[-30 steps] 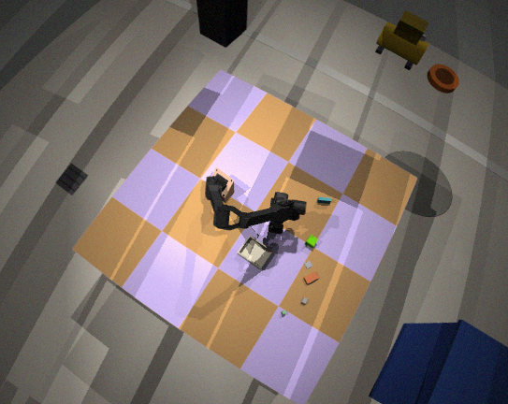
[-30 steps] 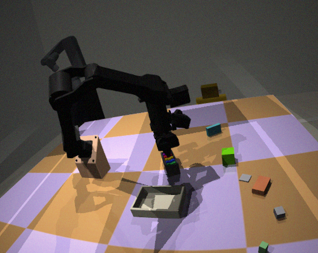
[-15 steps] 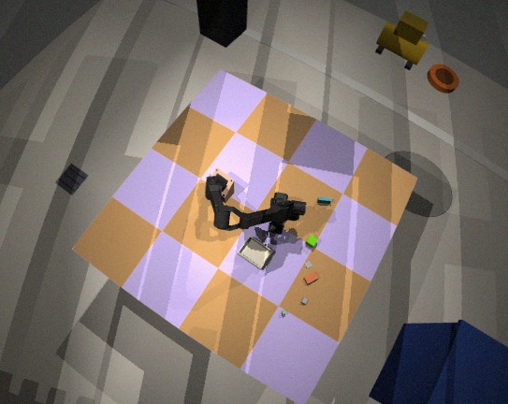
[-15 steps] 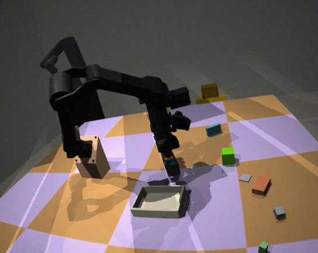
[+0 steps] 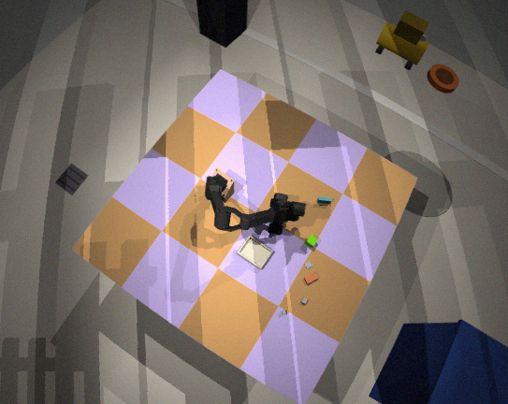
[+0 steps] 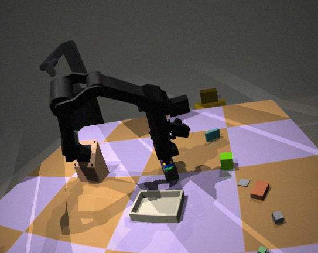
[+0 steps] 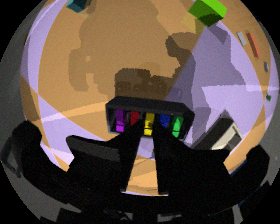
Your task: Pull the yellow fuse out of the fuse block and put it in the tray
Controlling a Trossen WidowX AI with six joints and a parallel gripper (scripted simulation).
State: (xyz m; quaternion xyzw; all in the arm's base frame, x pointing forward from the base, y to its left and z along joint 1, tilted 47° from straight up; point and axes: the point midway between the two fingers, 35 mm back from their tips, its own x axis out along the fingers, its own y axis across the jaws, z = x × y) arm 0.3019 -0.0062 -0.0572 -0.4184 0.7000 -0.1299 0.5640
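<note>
The yellow fuse is 1 cm below my gripper tip. The rest, counted from my gripper tip: green cube (20 cm ahead, 2 cm to the left, 1 cm below); then teal block (13 cm ahead, 23 cm to the left, 2 cm below); then shallow beige tray (2 cm ahead, 18 cm to the right, 3 cm below).
</note>
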